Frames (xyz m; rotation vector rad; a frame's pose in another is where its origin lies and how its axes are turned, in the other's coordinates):
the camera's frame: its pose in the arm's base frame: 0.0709 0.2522 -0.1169 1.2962 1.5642 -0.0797
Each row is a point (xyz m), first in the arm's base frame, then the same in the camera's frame.
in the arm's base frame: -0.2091 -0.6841 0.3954
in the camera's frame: -1.0423 -0.3223 0.1651
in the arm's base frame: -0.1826 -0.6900 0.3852
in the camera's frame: -1.0351 -0.3104 0.1906
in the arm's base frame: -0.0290 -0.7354 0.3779
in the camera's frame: -1.0386 -0.2185 0.3219
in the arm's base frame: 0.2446 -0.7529 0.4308
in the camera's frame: -1.0500 0.0059 0.4877
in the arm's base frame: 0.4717 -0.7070 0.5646
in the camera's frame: -1.0838 0.2643 0.5483
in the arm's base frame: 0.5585 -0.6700 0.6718
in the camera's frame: -1.1242 0.4005 0.5347
